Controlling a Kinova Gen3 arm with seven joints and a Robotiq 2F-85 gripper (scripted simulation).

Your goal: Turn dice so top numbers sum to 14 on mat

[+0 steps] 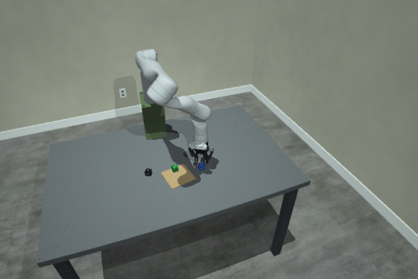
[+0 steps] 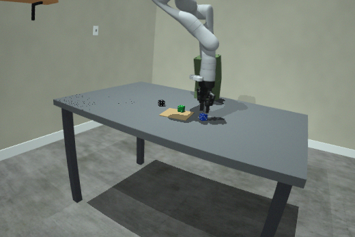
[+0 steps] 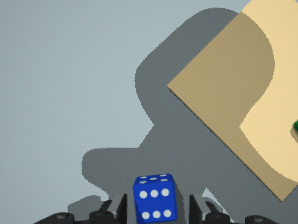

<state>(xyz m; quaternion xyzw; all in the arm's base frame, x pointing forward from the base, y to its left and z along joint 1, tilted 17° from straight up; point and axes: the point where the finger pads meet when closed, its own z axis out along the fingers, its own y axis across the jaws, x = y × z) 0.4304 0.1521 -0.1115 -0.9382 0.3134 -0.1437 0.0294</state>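
Right now the blue die is 4 cm below my hand. The rest, counted from my hand: tan mat (14 cm to the right, 5 cm below, 1 cm ahead); then black die (28 cm to the right, 7 cm behind, 4 cm below); then green die (14 cm to the right, 4 cm below, 4 cm behind).
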